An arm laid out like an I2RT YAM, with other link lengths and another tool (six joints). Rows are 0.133 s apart.
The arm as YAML. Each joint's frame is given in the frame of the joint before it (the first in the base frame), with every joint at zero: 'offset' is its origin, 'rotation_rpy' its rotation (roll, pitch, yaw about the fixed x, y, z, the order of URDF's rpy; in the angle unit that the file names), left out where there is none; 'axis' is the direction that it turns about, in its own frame. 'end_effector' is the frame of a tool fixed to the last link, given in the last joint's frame.
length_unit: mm
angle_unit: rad
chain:
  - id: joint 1
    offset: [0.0, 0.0, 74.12]
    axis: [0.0, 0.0, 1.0]
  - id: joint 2
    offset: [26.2, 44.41, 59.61]
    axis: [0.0, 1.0, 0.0]
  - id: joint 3
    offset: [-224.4, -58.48, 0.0]
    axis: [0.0, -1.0, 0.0]
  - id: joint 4
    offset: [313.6, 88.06, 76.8]
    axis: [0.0, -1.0, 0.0]
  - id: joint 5
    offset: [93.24, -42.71, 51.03]
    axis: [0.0, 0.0, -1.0]
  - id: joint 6
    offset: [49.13, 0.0, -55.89]
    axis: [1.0, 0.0, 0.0]
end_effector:
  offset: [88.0, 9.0, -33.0]
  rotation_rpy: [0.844, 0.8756, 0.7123]
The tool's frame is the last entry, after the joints.
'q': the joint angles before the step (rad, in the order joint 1, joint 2, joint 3, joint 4, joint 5, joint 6). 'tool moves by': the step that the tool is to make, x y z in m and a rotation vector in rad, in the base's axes. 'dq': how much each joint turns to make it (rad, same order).
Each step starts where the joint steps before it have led.
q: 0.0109 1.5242 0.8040 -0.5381 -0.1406 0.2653
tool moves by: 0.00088 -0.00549 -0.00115 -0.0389 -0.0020 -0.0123
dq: -0.0001 0.0000 0.0003 0.0012 0.0408 -0.0004
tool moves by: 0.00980 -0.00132 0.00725 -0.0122 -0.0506 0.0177
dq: 0.0001 -0.0171 0.0027 0.0286 0.0062 -0.0210
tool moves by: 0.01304 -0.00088 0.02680 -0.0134 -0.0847 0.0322
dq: 0.0003 -0.0687 0.0126 0.0000 0.0007 -0.0351
